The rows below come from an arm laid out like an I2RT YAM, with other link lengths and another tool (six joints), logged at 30 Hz.
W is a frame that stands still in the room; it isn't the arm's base.
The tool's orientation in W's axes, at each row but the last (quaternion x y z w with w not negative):
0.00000 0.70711 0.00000 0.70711
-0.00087 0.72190 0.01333 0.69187
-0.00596 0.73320 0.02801 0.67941
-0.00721 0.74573 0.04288 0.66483
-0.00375 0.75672 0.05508 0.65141
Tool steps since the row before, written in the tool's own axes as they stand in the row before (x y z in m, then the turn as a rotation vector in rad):
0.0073 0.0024 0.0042 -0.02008 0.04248 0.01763
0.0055 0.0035 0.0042 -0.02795 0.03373 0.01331
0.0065 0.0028 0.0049 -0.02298 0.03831 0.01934
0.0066 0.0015 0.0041 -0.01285 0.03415 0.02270
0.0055 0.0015 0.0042 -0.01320 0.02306 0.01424
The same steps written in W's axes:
0.0042 0.0024 -0.0073 0.01763 0.04248 0.02008
0.0039 0.0037 -0.0056 0.01382 0.03351 0.02797
0.0043 0.0032 -0.0068 0.01923 0.03852 0.02271
0.0032 0.0021 -0.0069 0.02167 0.03510 0.01206
0.0032 0.0022 -0.0059 0.01424 0.02330 0.01276

